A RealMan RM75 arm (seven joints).
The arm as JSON. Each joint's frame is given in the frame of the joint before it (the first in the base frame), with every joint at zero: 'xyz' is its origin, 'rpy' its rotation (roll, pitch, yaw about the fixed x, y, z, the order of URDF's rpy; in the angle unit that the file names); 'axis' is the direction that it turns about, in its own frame. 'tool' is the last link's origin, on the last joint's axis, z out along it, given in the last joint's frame.
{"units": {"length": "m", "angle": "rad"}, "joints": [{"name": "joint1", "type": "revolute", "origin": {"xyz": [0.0, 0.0, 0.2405], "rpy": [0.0, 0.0, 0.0]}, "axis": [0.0, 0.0, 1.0]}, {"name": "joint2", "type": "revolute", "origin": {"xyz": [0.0, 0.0, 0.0], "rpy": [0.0, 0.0, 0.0]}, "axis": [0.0, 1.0, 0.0]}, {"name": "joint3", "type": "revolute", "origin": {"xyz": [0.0, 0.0, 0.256], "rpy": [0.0, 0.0, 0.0]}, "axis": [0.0, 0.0, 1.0]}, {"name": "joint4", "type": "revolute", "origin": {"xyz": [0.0, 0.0, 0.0], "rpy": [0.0, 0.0, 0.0]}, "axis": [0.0, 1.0, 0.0]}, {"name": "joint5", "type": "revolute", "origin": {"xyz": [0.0, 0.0, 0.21], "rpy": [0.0, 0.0, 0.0]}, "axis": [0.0, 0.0, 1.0]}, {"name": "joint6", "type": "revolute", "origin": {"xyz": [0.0, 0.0, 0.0], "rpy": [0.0, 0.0, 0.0]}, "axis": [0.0, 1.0, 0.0]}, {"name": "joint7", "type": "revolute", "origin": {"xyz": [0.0, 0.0, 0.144], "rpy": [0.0, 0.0, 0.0]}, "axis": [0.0, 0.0, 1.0]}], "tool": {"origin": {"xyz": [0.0, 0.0, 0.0], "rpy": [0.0, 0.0, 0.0]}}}
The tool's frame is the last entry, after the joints.
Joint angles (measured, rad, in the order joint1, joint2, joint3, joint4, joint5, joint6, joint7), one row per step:
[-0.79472, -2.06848, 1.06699, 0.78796, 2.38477, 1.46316, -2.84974]
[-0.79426, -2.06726, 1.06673, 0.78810, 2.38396, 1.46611, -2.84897]
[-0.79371, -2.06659, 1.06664, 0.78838, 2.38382, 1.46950, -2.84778]
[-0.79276, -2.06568, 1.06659, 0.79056, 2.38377, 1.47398, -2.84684]
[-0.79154, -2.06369, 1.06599, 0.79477, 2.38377, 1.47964, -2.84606]
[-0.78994, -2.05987, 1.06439, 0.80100, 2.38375, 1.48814, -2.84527]
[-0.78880, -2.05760, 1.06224, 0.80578, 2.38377, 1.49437, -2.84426]
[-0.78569, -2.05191, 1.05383, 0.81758, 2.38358, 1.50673, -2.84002]
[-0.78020, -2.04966, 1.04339, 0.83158, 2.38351, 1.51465, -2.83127]
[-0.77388, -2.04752, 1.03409, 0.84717, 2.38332, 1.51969, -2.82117]
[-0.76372, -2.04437, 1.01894, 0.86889, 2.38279, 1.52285, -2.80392]
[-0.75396, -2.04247, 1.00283, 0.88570, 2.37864, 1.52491, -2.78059]
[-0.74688, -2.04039, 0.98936, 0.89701, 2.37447, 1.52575, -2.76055]
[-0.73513, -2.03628, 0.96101, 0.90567, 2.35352, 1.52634, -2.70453]
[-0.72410, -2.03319, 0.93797, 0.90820, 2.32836, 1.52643, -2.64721]
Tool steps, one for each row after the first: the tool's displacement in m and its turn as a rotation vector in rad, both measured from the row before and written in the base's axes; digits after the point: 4 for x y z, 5 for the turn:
[-0.0002, -0.0002, 0.0005, -0.00181, -0.00036, 0.00010]
[-0.0002, -0.0004, 0.0003, -0.00277, 0.00001, -0.00038]
[-0.0001, -0.0004, 0.0006, -0.00247, 0.00025, -0.00109]
[-0.0001, -0.0001, 0.0014, -0.00123, 0.00068, -0.00182]
[-0.0002, 0.0001, 0.0025, -0.00083, 0.00116, -0.00219]
[0.0000, 0.0001, 0.0018, -0.00031, -0.00004, -0.00177]
[-0.0003, 0.0007, 0.0048, 0.00403, -0.00173, -0.00476]
[-0.0003, 0.0006, 0.0040, 0.00814, -0.00427, -0.00818]
[-0.0004, 0.0009, 0.0041, 0.01116, -0.00294, -0.01077]
[-0.0012, 0.0015, 0.0062, 0.02072, -0.00427, -0.01619]
[-0.0012, 0.0010, 0.0052, 0.01841, -0.00827, -0.01875]
[-0.0011, 0.0009, 0.0042, 0.01517, -0.00678, -0.01536]
[-0.0018, 0.0012, 0.0065, 0.02454, -0.02504, -0.03943]
[-0.0016, 0.0003, 0.0046, 0.01970, -0.02571, -0.04027]

